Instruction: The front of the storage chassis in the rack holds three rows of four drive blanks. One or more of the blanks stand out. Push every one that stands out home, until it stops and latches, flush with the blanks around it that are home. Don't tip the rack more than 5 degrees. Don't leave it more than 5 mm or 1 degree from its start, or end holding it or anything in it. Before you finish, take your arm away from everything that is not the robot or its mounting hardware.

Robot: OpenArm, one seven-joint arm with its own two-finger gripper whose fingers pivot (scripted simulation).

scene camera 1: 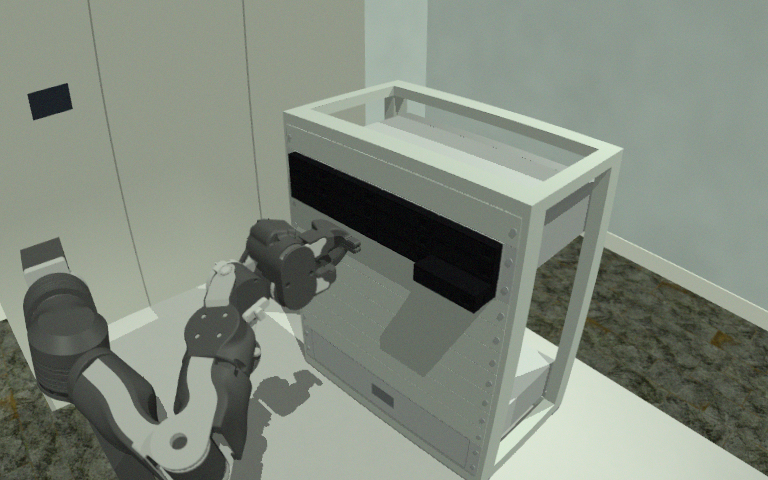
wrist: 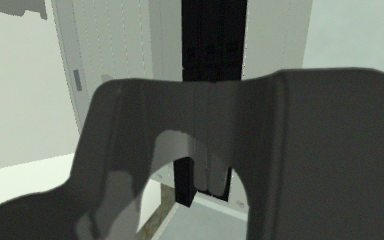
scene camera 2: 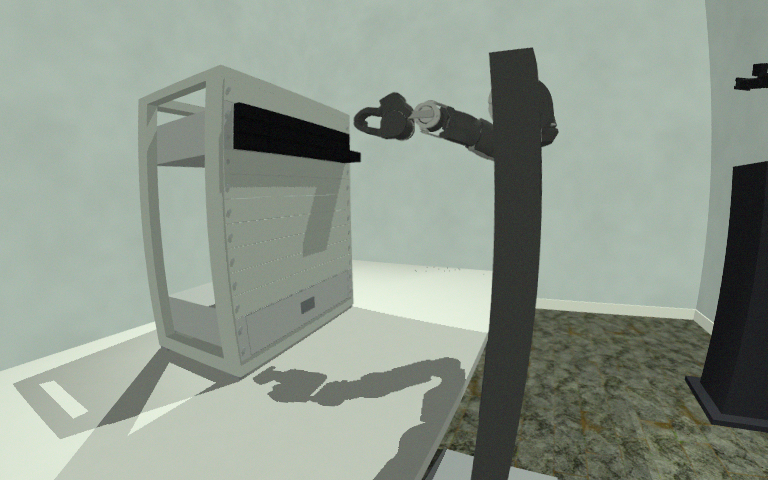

Scene:
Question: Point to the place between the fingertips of my gripper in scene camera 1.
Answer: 347,238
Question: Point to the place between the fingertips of my gripper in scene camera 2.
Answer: At 358,123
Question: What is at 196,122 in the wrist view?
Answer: My gripper.

